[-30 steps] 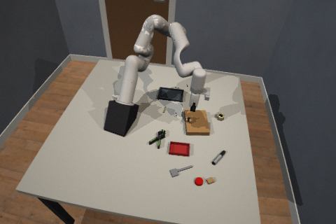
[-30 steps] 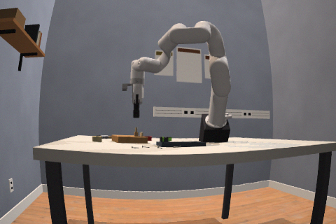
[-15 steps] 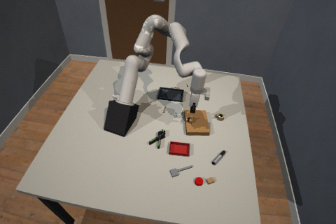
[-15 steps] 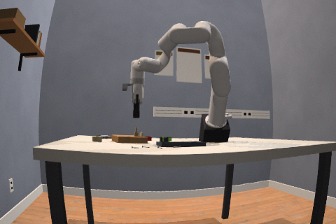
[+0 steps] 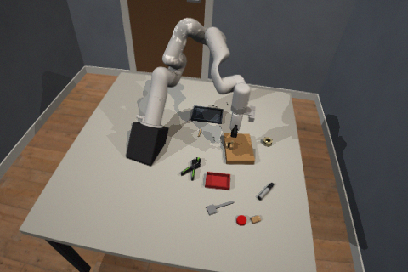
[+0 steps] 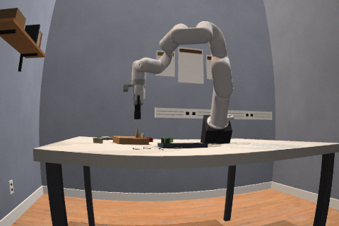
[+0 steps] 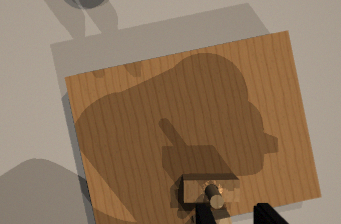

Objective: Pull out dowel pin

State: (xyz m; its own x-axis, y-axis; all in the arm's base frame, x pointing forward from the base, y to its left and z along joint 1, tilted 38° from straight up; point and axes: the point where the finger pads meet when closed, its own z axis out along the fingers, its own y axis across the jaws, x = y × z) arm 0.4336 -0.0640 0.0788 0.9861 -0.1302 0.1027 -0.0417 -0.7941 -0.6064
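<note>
My hand is 9 cm above the dowel pin. From my hand the other things lie so: brass nut: 21 cm ahead, 13 cm below, 9 cm to the left; then small wooden block: 11 cm below; then loose dowel: 19 cm behind, 14 cm below, 10 cm to the left.
</note>
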